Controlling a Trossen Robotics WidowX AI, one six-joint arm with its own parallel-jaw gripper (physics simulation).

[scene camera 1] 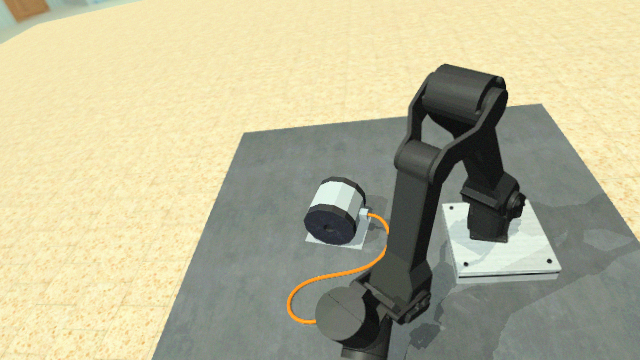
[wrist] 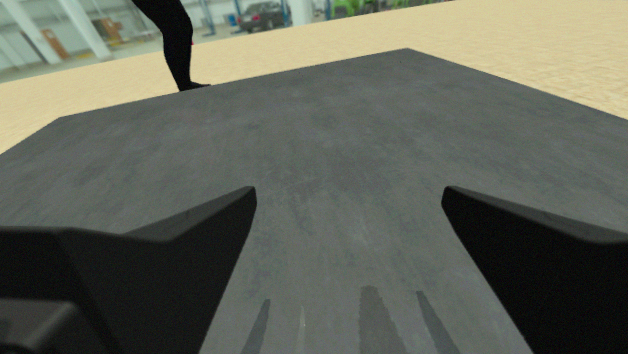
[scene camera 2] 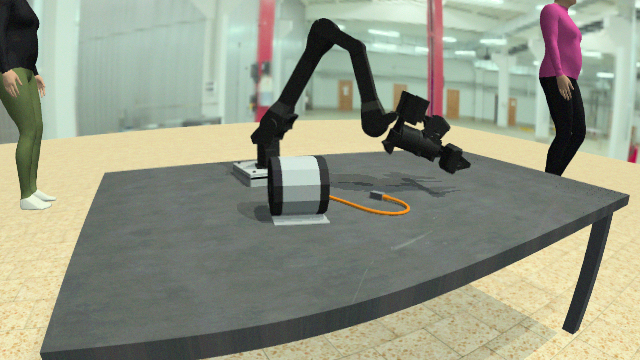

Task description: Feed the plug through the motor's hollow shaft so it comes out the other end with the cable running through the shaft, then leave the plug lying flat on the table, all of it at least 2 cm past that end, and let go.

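Frame: origin at the arm's base, x ahead, y left, z up, level; metres.
Where they show: gripper, between the fingertips: [wrist: 348,195] [scene camera 2: 460,160]; arm's base, origin of its link: [scene camera 1: 487,228].
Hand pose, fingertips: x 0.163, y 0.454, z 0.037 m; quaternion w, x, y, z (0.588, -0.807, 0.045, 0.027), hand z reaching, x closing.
Note:
Things, the pixels of their top centre, and the offset from my fingertips. "*": a spot on its surface instead. Level surfaces: height alone.
- motor, centre of its top: [scene camera 2: 296,157] [scene camera 1: 333,192] 0.444 m right, 0.120 m ahead, 0.035 m up
- small dark shaft hole, a spot on its surface: [scene camera 1: 328,227] * 0.406 m right, 0.129 m ahead, 0.024 m down
- orange cable, a spot on its surface: [scene camera 2: 372,210] * 0.307 m right, 0.148 m ahead, 0.062 m down
- grey plug, centre of its top: [scene camera 2: 377,192] 0.259 m right, 0.059 m ahead, 0.053 m down
- dark grey table, height of its surface: 0.067 m down
The motor [scene camera 1: 336,207] [scene camera 2: 300,185], a white cylinder with dark end caps, lies on its side on a pale base plate. The small dark shaft hole [scene camera 1: 328,227] shows in the end cap facing scene camera 1. The orange cable [scene camera 1: 340,273] [scene camera 2: 372,210] leaves a small block at the motor's side and curves over the table, outside the shaft. The grey plug [scene camera 2: 377,195] lies on the table at the cable's free end; the arm hides it in scene camera 1. My gripper [scene camera 2: 467,164] [wrist: 348,195] is open and empty, above the table beyond the plug, tilted downward. The plug does not show in the wrist view.
The dark grey table [scene camera 1: 260,165] [scene camera 2: 200,280] [wrist: 345,100] carries the arm's white base plate [scene camera 1: 505,260] [scene camera 2: 242,175], beside the motor. The forearm hangs over part of the cable in scene camera 1. People stand beyond the table.

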